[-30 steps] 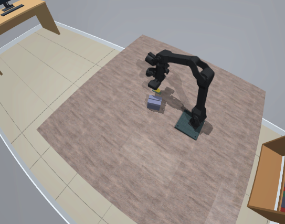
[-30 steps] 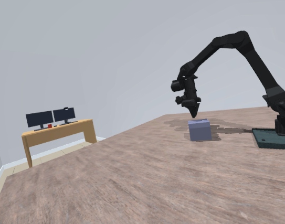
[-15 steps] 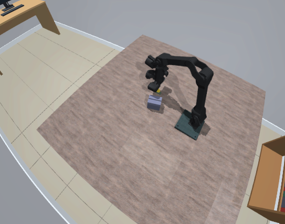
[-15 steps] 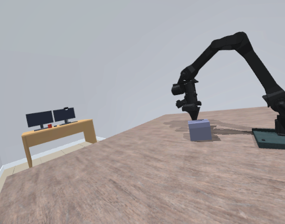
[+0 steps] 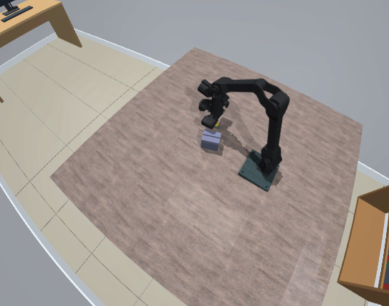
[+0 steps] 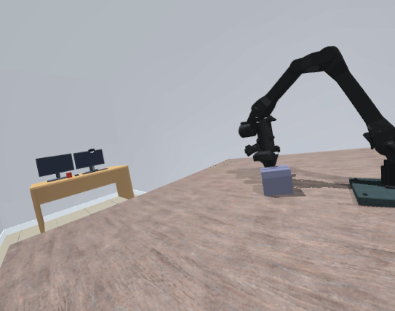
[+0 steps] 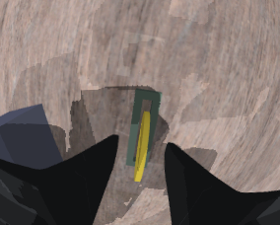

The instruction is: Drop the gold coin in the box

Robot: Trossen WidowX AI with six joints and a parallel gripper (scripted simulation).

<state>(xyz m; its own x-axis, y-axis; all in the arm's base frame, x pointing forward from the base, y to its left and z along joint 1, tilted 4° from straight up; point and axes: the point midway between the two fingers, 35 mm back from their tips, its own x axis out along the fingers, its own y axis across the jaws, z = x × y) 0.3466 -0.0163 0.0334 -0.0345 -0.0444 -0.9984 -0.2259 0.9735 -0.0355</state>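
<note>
My gripper tip is right at the coin.
</note>
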